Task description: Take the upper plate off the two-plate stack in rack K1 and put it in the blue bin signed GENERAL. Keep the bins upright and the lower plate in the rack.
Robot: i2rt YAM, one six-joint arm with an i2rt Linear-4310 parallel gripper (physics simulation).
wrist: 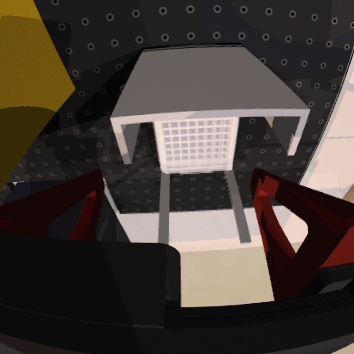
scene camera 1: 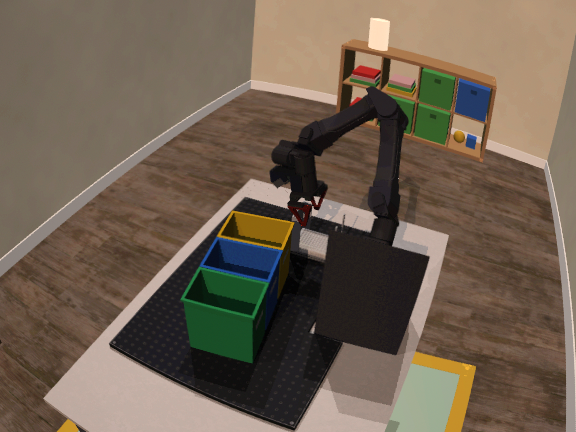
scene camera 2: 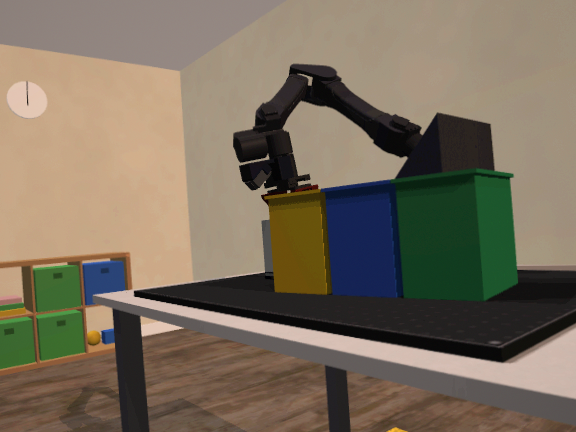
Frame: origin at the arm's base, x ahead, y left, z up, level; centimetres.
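Where they show: gripper, fingertip midpoint: (wrist: pixel 176 176) (scene camera 1: pixel 310 217); arm's base at its link origin: (scene camera 1: pixel 377 251) (scene camera 2: pixel 433 162).
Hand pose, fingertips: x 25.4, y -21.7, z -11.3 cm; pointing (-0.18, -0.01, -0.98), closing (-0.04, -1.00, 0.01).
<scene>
Each offset is from my fingertips to the centre of the thing. Level surfaces: height alone.
A white gridded plate @[dz -9.4, dx -2.1, dy -2.0 cm] (scene camera 1: pixel 314 241) (wrist: pixel 197 145) lies flat in the grey rack @[dz -6.4, dx -3.1, dy -2.0 cm] (scene camera 2: pixel 266 250) (wrist: pixel 200 80); from these views I cannot tell the upper plate from the lower one. My gripper (scene camera 1: pixel 311 216) (scene camera 2: pixel 290 191) (wrist: pixel 176 176) is open and empty, pointing down, high above the rack. Its red fingers stand wide apart, and in scene camera 2 the yellow bin partly hides them. The blue bin @[dz -4.4, dx +6.1, dy +31.7 cm] (scene camera 1: pixel 242 257) (scene camera 2: pixel 362 240) stands upright between the yellow and green bins; its sign is not readable here.
The yellow bin @[dz -4.4, dx +8.5, dy +18.7 cm] (scene camera 1: pixel 250 230) (scene camera 2: pixel 300 245) (wrist: pixel 30 65) stands upright beside the rack. The green bin @[dz -4.4, dx +3.8, dy +44.7 cm] (scene camera 1: pixel 225 325) (scene camera 2: pixel 442 240) is upright on the blue bin's other side. A large dark block (scene camera 1: pixel 372 292) (scene camera 2: pixel 465 145) stands near the arm's base. The bins stand on a black perforated board @[dz -13.3 cm] (scene camera 1: pixel 150 320) (scene camera 2: pixel 350 315).
</scene>
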